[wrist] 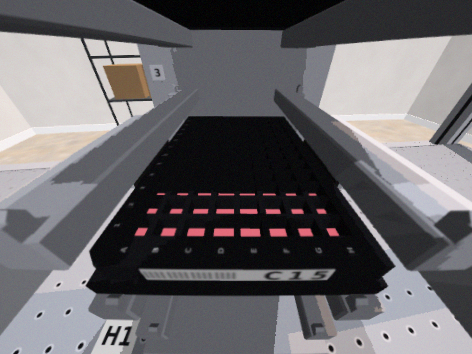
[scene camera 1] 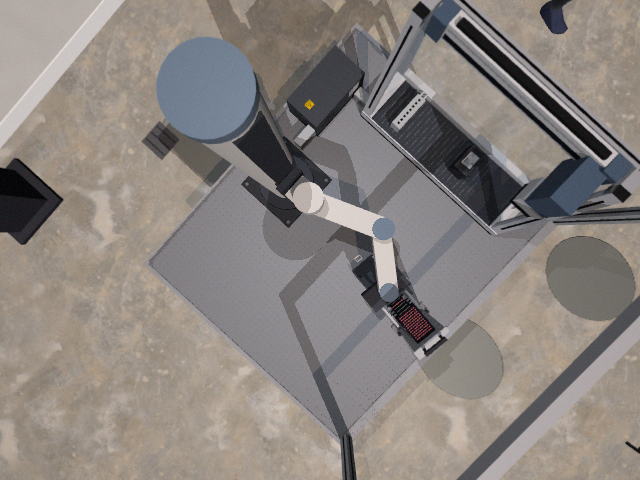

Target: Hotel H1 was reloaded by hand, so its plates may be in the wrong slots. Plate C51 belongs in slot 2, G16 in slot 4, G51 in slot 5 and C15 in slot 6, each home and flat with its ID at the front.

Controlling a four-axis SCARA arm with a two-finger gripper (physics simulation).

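Places are measured from the arm's base along level axes (x ahead, y left, z up), in centimetres.
Where they show: gripper, fingertip midpoint: (wrist: 236, 130).
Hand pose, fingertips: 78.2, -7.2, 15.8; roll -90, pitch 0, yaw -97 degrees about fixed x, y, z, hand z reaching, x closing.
Things, the pixels of their top centre, and the offset from my fingertips, as dx, dy, dz. "spot": a spot on its surface instead. Level surfaces: height alone.
- Plate C15, middle of its top: (wrist: 236, 150) -2.2, +0.3, -0.3
- dark plate underside, surface spot: (wrist: 236, 12) spot: -0.5, +0.1, +5.5
- plate with red wells, middle of its top: (scene camera 1: 415, 323) -2.2, +0.3, +13.9
- H1 label, surface spot: (wrist: 117, 336) spot: -6.6, +10.7, -14.5
- dark box, surface spot: (scene camera 1: 325, 87) spot: -90.0, +46.9, -3.1
- perforated table, its level: dz -14.5
Plate C15 (wrist: 235, 165) is black with pink wells. It lies level low in hotel H1, ID label facing front, on the rails just below those by the number 3, which hold no plate. My gripper (scene camera 1: 405, 311) is at the hotel, open and not gripping. In the wrist view its fingers are mostly hidden by the rails, so contact with C15's sides cannot be judged. A dark plate underside (wrist: 236, 12) shows at the top, ID not visible. In the scene view a plate with red wells (scene camera 1: 414, 320) is the hotel's top one. IDs C51, G16 and G51 cannot be read.
Hotel rails (wrist: 65, 200) flank C15 on both sides, with end hooks. The H1 label (wrist: 117, 336) is low at the front left. A dark box (scene camera 1: 325, 87) and a framed machine with a black deck (scene camera 1: 439, 149) stand on the far side of the perforated table (scene camera 1: 232, 263).
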